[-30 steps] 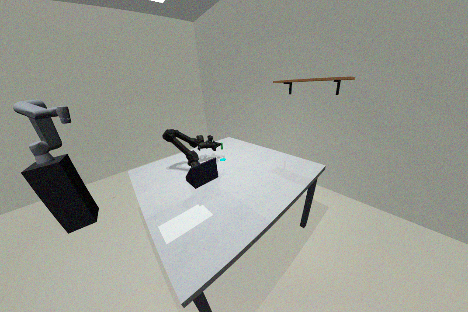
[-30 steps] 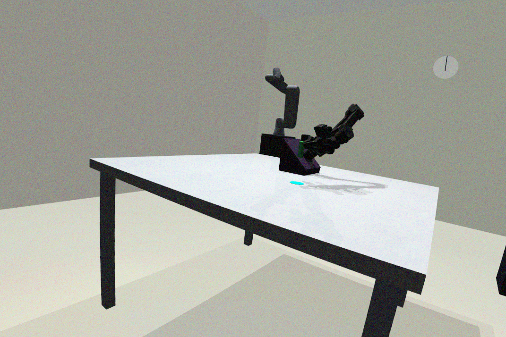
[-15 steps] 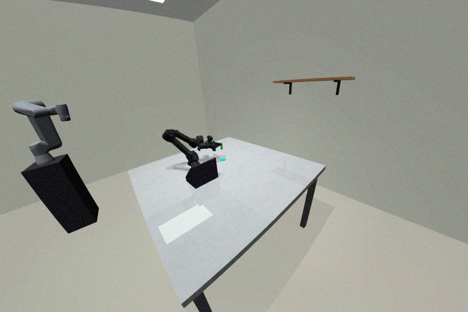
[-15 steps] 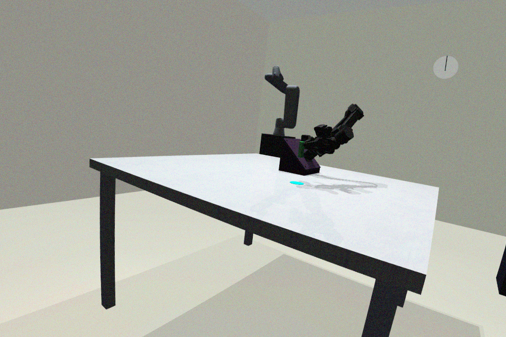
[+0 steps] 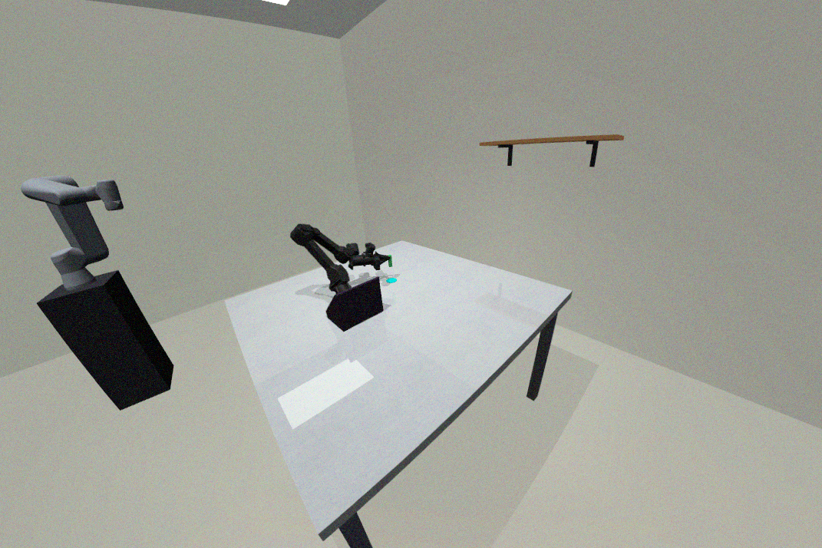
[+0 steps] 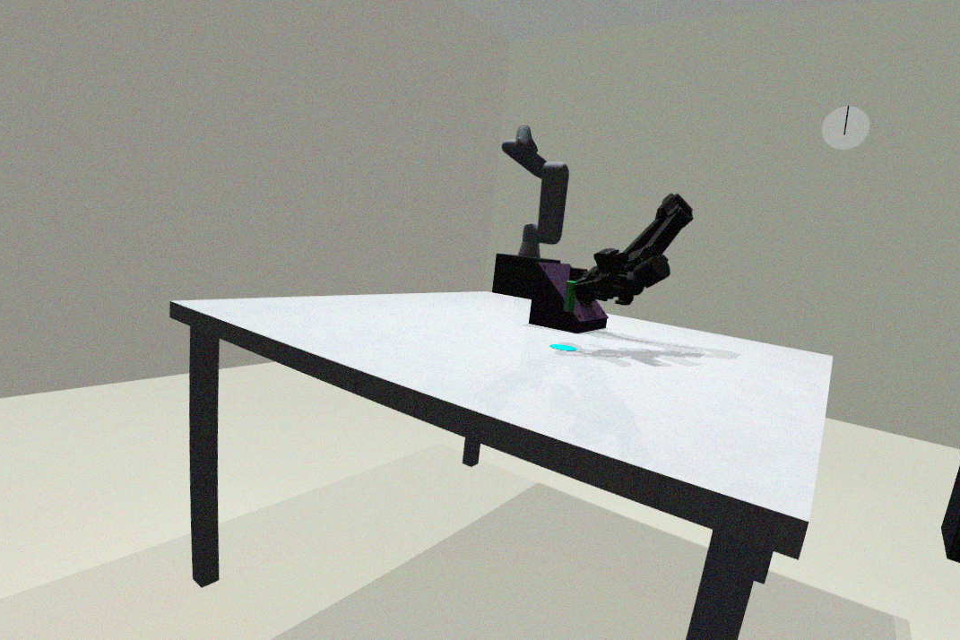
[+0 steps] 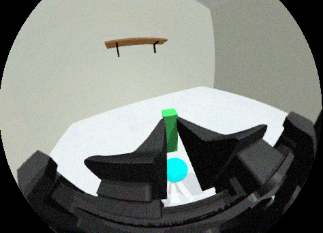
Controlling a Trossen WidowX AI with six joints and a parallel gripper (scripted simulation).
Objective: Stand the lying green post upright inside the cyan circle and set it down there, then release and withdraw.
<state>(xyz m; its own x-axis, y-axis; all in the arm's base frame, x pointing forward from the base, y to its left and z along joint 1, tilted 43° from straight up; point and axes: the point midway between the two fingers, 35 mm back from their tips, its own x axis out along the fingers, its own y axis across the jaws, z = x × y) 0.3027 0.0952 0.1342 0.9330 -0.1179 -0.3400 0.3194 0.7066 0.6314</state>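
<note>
Now: gripper tip 1 cm past the cyan circle and 14 cm above it. From my gripper tip the other things lie so: green post (2 cm below).
</note>
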